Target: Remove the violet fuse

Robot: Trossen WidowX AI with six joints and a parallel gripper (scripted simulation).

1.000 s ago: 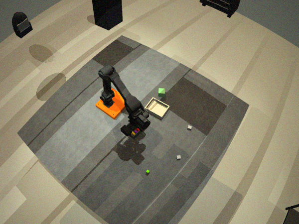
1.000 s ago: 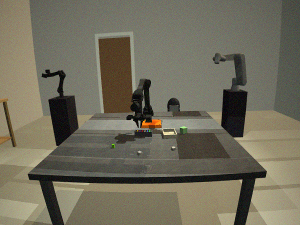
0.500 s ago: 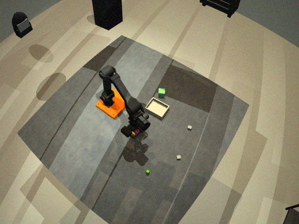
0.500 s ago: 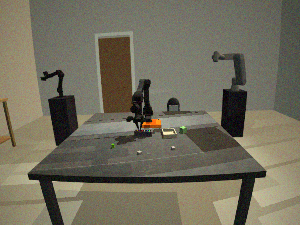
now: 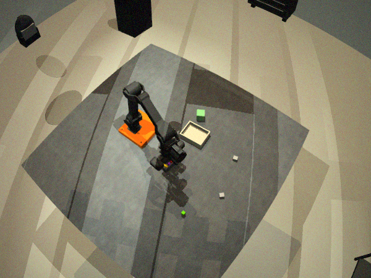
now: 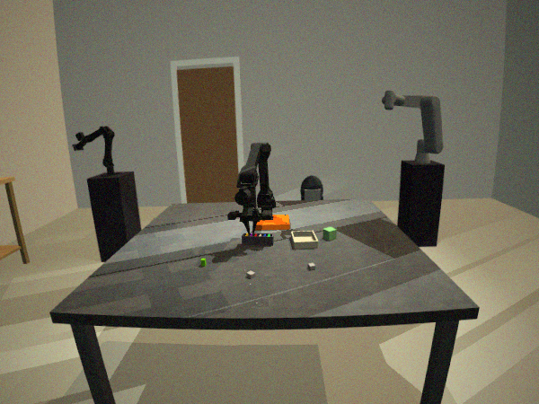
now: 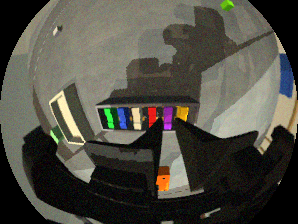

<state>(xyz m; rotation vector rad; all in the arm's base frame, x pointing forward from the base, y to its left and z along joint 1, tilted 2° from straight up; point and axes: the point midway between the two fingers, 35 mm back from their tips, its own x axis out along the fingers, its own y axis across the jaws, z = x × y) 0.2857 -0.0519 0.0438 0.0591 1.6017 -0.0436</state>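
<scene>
The beige tray lies 230 mm to the left of my gripper tip and 40 mm below it. Also, from my gripper tip: light green cube 350 mm to the left, 50 mm behind, 20 mm below.
</scene>
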